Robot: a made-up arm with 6 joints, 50 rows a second.
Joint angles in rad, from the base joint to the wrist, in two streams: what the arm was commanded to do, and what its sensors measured. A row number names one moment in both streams.
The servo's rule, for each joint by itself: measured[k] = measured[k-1] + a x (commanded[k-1-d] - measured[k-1]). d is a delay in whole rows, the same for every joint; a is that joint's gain. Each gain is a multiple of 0.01, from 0.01 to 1. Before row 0 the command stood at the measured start. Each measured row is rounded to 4 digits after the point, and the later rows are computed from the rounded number. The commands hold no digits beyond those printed.
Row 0, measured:
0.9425 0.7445 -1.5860 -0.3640 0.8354 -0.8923
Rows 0 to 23, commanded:
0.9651 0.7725 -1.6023 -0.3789 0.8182 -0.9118
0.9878 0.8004 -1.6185 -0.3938 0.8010 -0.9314
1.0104 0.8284 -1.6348 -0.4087 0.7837 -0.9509
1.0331 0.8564 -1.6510 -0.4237 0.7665 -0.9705
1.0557 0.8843 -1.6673 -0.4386 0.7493 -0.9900
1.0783 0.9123 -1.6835 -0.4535 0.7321 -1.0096
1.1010 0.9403 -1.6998 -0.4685 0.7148 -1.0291
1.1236 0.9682 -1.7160 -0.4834 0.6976 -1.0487
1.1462 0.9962 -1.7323 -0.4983 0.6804 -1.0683
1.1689 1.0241 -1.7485 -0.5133 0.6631 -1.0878
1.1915 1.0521 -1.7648 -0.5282 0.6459 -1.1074
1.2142 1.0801 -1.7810 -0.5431 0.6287 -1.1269
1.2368 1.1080 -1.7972 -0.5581 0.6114 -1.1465
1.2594 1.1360 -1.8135 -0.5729 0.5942 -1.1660
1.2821 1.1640 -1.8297 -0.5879 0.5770 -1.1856
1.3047 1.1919 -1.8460 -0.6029 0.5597 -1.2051
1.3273 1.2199 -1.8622 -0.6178 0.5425 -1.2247
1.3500 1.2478 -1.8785 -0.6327 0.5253 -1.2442
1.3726 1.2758 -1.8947 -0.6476 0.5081 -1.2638
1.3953 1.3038 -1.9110 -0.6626 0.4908 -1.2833
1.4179 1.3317 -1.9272 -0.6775 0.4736 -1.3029
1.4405 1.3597 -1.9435 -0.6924 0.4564 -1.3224
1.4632 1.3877 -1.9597 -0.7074 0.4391 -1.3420
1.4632 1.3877 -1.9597 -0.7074 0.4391 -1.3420
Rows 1 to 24, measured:
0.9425 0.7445 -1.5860 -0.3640 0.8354 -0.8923
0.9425 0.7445 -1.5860 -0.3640 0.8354 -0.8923
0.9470 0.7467 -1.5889 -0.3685 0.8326 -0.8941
0.9552 0.7510 -1.5942 -0.3761 0.8275 -0.8975
0.9662 0.7572 -1.6015 -0.3859 0.8205 -0.9023
0.9796 0.7651 -1.6104 -0.3972 0.8119 -0.9084
0.9948 0.7746 -1.6206 -0.4096 0.8019 -0.9157
1.0115 0.7856 -1.6319 -0.4228 0.7907 -0.9242
1.0294 0.7980 -1.6441 -0.4365 0.7786 -0.9336
1.0482 0.8116 -1.6570 -0.4506 0.7656 -0.9440
1.0678 0.8264 -1.6706 -0.4649 0.7520 -0.9552
1.0880 0.8422 -1.6846 -0.4794 0.7378 -0.9671
1.1087 0.8590 -1.6990 -0.4940 0.7231 -0.9797
1.1298 0.8767 -1.7138 -0.5087 0.7080 -0.9929
1.1512 0.8952 -1.7288 -0.5235 0.6925 -1.0067
1.1728 0.9145 -1.7440 -0.5383 0.6768 -1.0210
1.1947 0.9345 -1.7594 -0.5532 0.6608 -1.0358
1.2167 0.9551 -1.7750 -0.5681 0.6446 -1.0510
1.2388 0.9763 -1.7907 -0.5830 0.6283 -1.0666
1.2610 0.9980 -1.8065 -0.5979 0.6118 -1.0826
1.2833 1.0202 -1.8224 -0.6128 0.5952 -1.0989
1.3057 1.0429 -1.8383 -0.6277 0.5785 -1.1155
1.3281 1.0660 -1.8543 -0.6426 0.5617 -1.1324
1.3506 1.0895 -1.8704 -0.6575 0.5449 -1.1495
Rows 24 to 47, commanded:
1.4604 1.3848 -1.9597 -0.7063 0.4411 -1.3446
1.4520 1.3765 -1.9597 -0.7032 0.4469 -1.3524
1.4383 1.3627 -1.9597 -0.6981 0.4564 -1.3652
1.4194 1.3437 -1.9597 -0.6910 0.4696 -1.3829
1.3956 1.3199 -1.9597 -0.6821 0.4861 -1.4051
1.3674 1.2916 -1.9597 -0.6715 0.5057 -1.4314
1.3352 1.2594 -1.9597 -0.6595 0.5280 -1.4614
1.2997 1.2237 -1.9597 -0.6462 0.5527 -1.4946
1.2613 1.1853 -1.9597 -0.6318 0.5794 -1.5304
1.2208 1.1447 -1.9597 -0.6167 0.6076 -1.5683
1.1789 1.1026 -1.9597 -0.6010 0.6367 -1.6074
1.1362 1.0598 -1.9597 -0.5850 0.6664 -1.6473
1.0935 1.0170 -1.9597 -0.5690 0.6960 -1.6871
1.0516 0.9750 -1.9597 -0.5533 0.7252 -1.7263
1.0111 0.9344 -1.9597 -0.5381 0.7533 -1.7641
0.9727 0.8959 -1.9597 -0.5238 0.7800 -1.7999
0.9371 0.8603 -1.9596 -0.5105 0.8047 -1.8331
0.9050 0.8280 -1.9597 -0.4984 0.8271 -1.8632
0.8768 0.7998 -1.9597 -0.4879 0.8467 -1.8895
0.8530 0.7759 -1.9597 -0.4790 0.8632 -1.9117
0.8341 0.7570 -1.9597 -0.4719 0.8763 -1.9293
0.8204 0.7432 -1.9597 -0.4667 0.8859 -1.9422
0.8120 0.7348 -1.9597 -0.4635 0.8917 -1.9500
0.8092 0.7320 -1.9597 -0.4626 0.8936 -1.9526
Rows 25 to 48, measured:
1.3731 1.1134 -1.8865 -0.6725 0.5280 -1.1668
1.3911 1.1353 -1.8997 -0.6830 0.5138 -1.1826
1.4050 1.1553 -1.9105 -0.6900 0.5022 -1.1972
1.4144 1.1730 -1.9194 -0.6940 0.4934 -1.2112
1.4192 1.1882 -1.9267 -0.6952 0.4875 -1.2251
1.4192 1.2006 -1.9326 -0.6939 0.4846 -1.2393
1.4145 1.2101 -1.9375 -0.6904 0.4848 -1.2542
1.4051 1.2166 -1.9415 -0.6847 0.4881 -1.2701
1.3911 1.2200 -1.9448 -0.6771 0.4945 -1.2873
1.3728 1.2203 -1.9475 -0.6678 0.5038 -1.3060
1.3505 1.2175 -1.9497 -0.6570 0.5159 -1.3262
1.3246 1.2117 -1.9515 -0.6449 0.5306 -1.3480
1.2955 1.2030 -1.9530 -0.6317 0.5476 -1.3713
1.2636 1.1915 -1.9542 -0.6177 0.5666 -1.3961
1.2296 1.1775 -1.9552 -0.6031 0.5873 -1.4223
1.1940 1.1613 -1.9560 -0.5882 0.6094 -1.4497
1.1574 1.1431 -1.9567 -0.5732 0.6324 -1.4780
1.1205 1.1233 -1.9572 -0.5584 0.6560 -1.5070
1.0838 1.1023 -1.9576 -0.5440 0.6798 -1.5363
1.0480 1.0804 -1.9580 -0.5303 0.7034 -1.5657
1.0138 1.0580 -1.9583 -0.5176 0.7263 -1.5948
0.9816 1.0354 -1.9586 -0.5060 0.7482 -1.6233
0.9521 1.0131 -1.9588 -0.4958 0.7687 -1.6508
0.9258 0.9915 -1.9590 -0.4871 0.7875 -1.6770

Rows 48 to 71, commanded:
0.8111 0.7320 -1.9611 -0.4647 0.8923 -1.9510
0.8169 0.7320 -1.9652 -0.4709 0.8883 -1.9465
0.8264 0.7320 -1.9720 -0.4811 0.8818 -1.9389
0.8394 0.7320 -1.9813 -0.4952 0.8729 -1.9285
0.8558 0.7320 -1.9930 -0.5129 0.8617 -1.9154
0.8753 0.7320 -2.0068 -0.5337 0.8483 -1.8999
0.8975 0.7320 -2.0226 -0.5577 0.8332 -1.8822
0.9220 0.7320 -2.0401 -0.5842 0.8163 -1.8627
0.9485 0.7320 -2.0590 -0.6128 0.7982 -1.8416
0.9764 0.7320 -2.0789 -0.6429 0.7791 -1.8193
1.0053 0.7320 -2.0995 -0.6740 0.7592 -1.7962
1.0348 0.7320 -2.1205 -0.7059 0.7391 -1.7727
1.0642 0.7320 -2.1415 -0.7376 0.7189 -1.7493
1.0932 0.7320 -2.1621 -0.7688 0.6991 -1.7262
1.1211 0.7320 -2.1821 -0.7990 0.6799 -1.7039
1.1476 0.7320 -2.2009 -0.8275 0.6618 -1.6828
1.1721 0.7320 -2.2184 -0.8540 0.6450 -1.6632
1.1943 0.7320 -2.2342 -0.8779 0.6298 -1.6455
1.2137 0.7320 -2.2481 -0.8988 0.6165 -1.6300
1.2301 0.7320 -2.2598 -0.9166 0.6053 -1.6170
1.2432 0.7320 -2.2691 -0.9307 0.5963 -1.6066
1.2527 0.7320 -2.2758 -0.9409 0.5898 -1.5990
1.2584 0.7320 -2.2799 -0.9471 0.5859 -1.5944
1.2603 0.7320 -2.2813 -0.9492 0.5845 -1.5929
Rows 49 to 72, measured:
0.9030 0.9710 -1.9591 -0.4800 0.8042 -1.7016
0.8842 0.9519 -1.9592 -0.4748 0.8185 -1.7242
0.8696 0.9343 -1.9595 -0.4718 0.8303 -1.7446
0.8591 0.9181 -1.9605 -0.4715 0.8396 -1.7628
0.8526 0.9032 -1.9626 -0.4744 0.8464 -1.7786
0.8500 0.8895 -1.9660 -0.4806 0.8506 -1.7921
0.8512 0.8769 -1.9709 -0.4903 0.8524 -1.8032
0.8560 0.8653 -1.9774 -0.5033 0.8517 -1.8119
0.8643 0.8546 -1.9855 -0.5196 0.8487 -1.8182
0.8758 0.8448 -1.9953 -0.5390 0.8435 -1.8222
0.8903 0.8358 -2.0068 -0.5611 0.8363 -1.8239
0.9075 0.8275 -2.0198 -0.5856 0.8271 -1.8235
0.9271 0.8199 -2.0341 -0.6121 0.8162 -1.8210
0.9486 0.8129 -2.0497 -0.6402 0.8039 -1.8167
0.9717 0.8064 -2.0662 -0.6694 0.7903 -1.8106
0.9960 0.8004 -2.0835 -0.6992 0.7757 -1.8030
1.0210 0.7949 -2.1012 -0.7291 0.7604 -1.7941
1.0463 0.7899 -2.1191 -0.7586 0.7446 -1.7841
1.0715 0.7853 -2.1370 -0.7872 0.7287 -1.7732
1.0961 0.7810 -2.1545 -0.8144 0.7129 -1.7617
1.1196 0.7771 -2.1713 -0.8397 0.6975 -1.7498
1.1417 0.7735 -2.1872 -0.8628 0.6827 -1.7378
1.1620 0.7702 -2.2019 -0.8832 0.6689 -1.7260
1.1801 0.7671 -2.2152 -0.9005 0.6562 -1.7146

